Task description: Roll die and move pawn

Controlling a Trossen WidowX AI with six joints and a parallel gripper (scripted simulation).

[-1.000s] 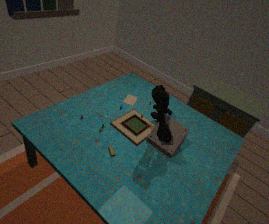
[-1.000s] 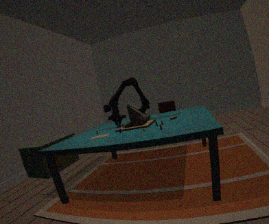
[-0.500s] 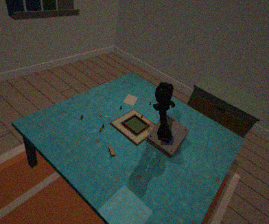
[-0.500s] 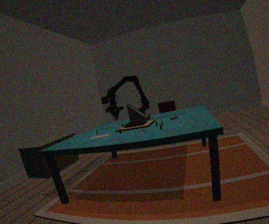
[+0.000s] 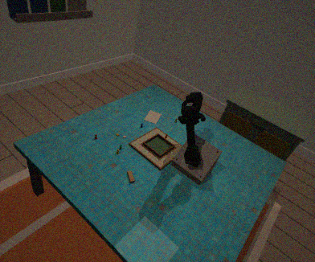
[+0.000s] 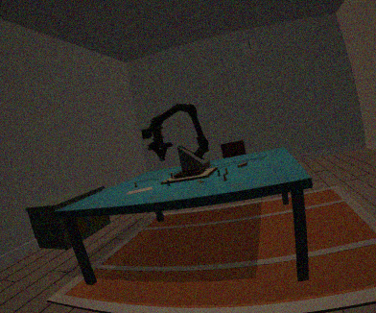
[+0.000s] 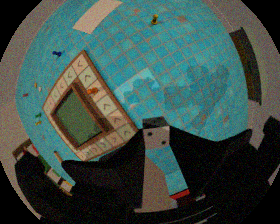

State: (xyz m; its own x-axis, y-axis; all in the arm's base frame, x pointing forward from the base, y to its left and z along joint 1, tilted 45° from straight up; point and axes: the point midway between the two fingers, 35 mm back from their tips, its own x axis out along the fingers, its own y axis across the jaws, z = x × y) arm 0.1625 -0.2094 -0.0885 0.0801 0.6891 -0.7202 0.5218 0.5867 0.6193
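The orange pawn lies 11 cm ahead of my gripper tip, 7 cm to the left of it and 10 cm below it. Also, from my gripper tip: grey die: right at my gripper tip; then green dice tray: 10 cm ahead, 19 cm to the left, 12 cm below; then white card: 33 cm ahead, 7 cm to the right, 13 cm below.
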